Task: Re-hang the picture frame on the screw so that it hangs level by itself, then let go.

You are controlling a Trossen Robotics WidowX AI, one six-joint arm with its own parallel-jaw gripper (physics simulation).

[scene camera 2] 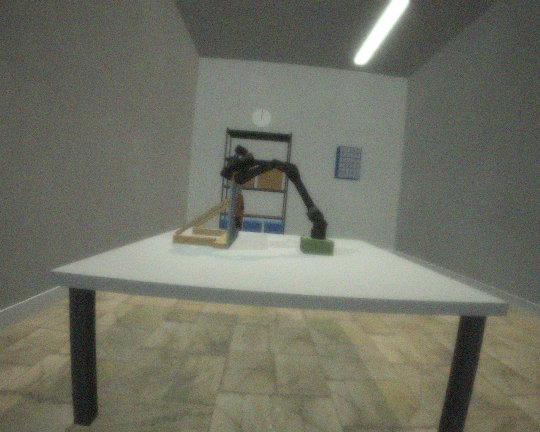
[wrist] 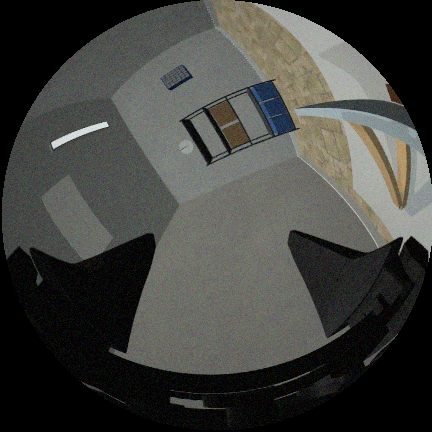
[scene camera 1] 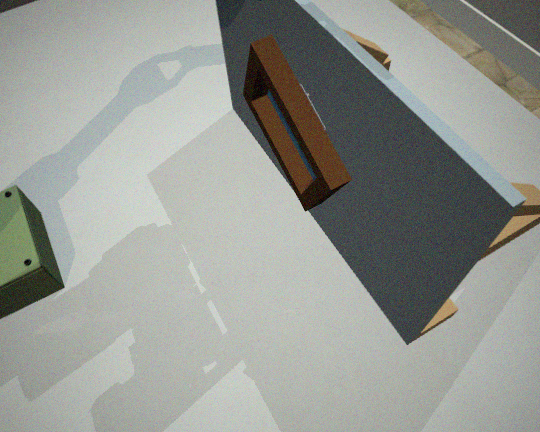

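Where they show: gripper, between the fingertips: (wrist: 223, 239); arm's base, origin of its link: (scene camera 2: 318, 238).
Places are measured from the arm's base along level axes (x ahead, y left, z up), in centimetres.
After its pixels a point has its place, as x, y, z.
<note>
The brown picture frame (scene camera 1: 302, 107) {40.6, -16.1, 15.2} (scene camera 2: 240, 207) {39.7, -5.3, 12.2} (wrist: 394, 94) is against the dark face of the upright board (scene camera 1: 400, 200) {42.2, -29.9, 14.3} (scene camera 2: 232, 215) {42.7, 2.0, 8.3} (wrist: 370, 106) {42.3, -23.8, 19.1}. In scene camera 1 its long edges run at an angle to the board's edges, so it looks tilted, its near end lower. A thin pale line shows along its upper side. The screw cannot be made out. My gripper (scene camera 2: 226, 171) (wrist: 223, 239) {46.6, -18.6, 37.4} is open and empty, high by the board's top edge and apart from the frame. Its fingers spread wide before a bare wall in the wrist view.
Wooden braces (scene camera 1: 510, 232) {61.5, -34.0, -3.0} (scene camera 2: 200, 241) {56.6, 5.0, -4.9} (wrist: 372, 150) {51.3, -32.3, 11.5} support the board from behind. The arm's green base block (scene camera 1: 15, 235) {5.8, -2.2, 0.1} (scene camera 2: 317, 246) {1.4, 6.1, -2.9} stands on the white table (scene camera 2: 280, 275) {21.5, 47.5, -6.8}, on the frame's side of the board. A shelf rack (scene camera 2: 260, 135) stands in the background.
</note>
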